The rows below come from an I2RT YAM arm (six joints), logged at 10 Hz.
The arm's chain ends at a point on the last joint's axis. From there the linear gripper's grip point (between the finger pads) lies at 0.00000 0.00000 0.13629 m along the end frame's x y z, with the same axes.
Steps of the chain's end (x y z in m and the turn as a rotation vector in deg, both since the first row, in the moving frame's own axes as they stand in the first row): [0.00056, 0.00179, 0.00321, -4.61, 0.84, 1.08]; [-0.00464, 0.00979, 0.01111, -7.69, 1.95, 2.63]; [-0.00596, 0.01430, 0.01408, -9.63, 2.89, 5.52]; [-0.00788, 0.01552, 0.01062, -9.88, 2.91, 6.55]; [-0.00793, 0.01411, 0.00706, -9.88, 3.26, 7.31]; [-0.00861, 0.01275, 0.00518, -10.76, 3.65, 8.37]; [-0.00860, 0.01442, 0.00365, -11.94, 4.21, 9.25]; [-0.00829, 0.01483, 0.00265, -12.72, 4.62, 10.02]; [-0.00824, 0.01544, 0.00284, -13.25, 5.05, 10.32]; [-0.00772, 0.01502, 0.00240, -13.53, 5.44, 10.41]
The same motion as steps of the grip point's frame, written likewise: [0.00245, 0.01276, 0.00275, -4.61, 0.84, 1.08]; [-0.00044, 0.02812, 0.00981, -7.69, 1.95, 2.63]; [-0.00023, 0.03738, 0.01199, -9.63, 2.89, 5.52]; [-0.00235, 0.03924, 0.00843, -9.88, 2.91, 6.55]; [-0.00173, 0.03791, 0.00482, -9.88, 3.26, 7.31]; [-0.00188, 0.03872, 0.00251, -10.76, 3.65, 8.37]; [-0.00099, 0.04327, 0.00034, -11.94, 4.21, 9.25]; [-0.00008, 0.04561, -0.00112, -12.72, 4.62, 10.02]; [0.00077, 0.04754, -0.00130, -13.25, 5.05, 10.32]; [0.00211, 0.04785, -0.00198, -13.53, 5.44, 10.41]
